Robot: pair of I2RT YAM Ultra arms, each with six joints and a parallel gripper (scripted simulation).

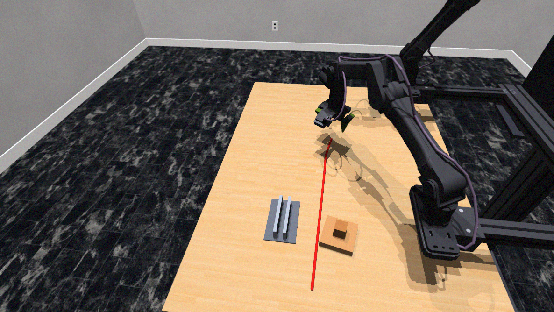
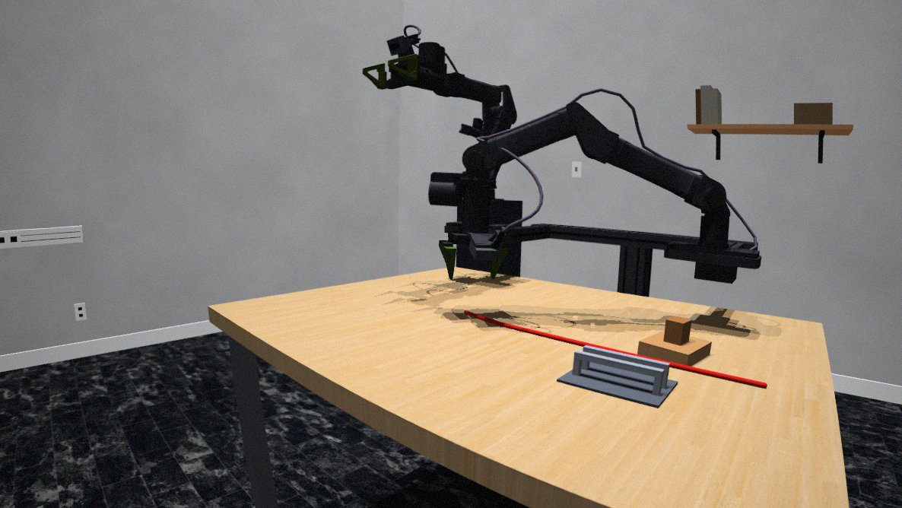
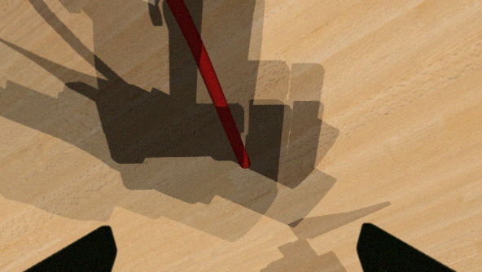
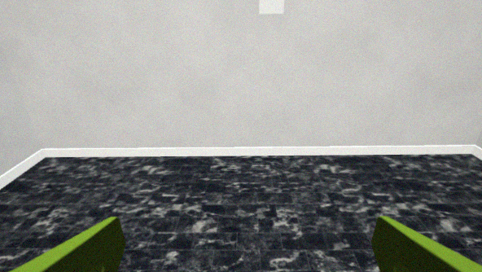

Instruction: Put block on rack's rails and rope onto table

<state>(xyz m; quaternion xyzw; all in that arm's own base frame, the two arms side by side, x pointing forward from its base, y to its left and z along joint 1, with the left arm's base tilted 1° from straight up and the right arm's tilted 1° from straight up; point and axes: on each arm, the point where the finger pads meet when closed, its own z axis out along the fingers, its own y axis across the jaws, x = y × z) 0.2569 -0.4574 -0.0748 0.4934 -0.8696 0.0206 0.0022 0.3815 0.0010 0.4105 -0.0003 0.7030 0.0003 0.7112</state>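
Observation:
Now: left hand 450 mm to the right of the brown block, 60 mm past it and 60 mm above it. Round my left hand: grey rack (420 mm to the left, 120 mm ahead, 70 mm below).

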